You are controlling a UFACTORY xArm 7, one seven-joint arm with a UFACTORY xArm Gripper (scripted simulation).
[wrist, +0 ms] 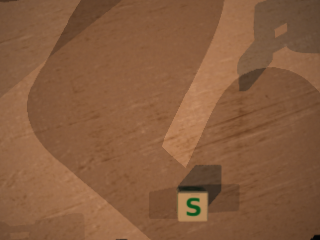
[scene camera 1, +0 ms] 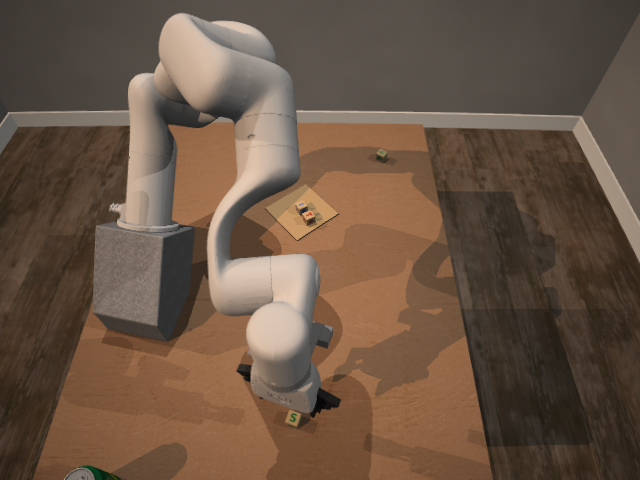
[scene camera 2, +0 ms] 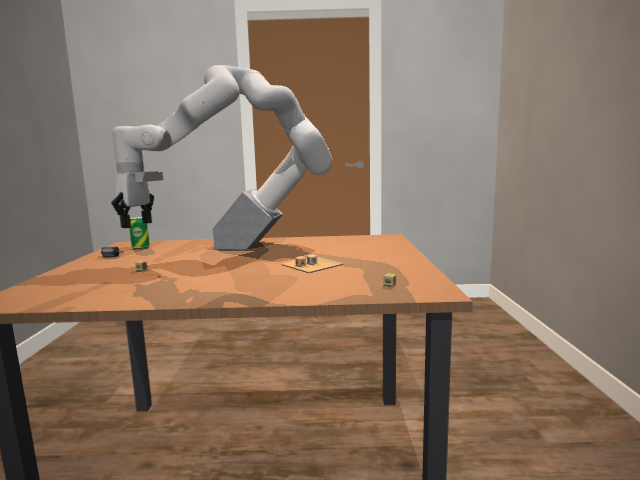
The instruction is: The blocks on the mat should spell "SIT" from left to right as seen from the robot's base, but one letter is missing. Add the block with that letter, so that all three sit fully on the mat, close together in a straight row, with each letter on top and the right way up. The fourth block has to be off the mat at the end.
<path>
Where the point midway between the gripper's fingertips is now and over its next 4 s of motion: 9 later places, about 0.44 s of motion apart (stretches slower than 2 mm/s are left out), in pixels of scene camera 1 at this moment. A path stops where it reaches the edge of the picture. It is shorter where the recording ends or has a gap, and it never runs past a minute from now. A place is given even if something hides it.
My gripper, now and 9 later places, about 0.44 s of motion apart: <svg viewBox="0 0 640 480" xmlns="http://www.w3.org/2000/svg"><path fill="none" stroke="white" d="M290 399L290 401L290 402L290 404L291 406L291 408L291 409L292 412L292 414L292 415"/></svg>
</path>
